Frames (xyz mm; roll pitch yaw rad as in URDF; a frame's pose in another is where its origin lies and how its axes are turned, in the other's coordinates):
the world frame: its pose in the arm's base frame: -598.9 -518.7 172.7 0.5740 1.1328 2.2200
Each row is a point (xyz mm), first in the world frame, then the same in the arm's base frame.
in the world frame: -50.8 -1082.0 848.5
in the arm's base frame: 436.5 382.1 271.7
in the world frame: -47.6 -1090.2 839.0
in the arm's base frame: 443.8 375.3 263.5
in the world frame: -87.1 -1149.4 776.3
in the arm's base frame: 512.8 310.2 263.4
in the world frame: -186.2 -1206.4 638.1
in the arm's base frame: 597.1 154.3 290.8
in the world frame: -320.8 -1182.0 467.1
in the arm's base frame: 612.7 -53.7 357.4
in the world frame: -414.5 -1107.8 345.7
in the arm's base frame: 568.3 -207.4 416.1
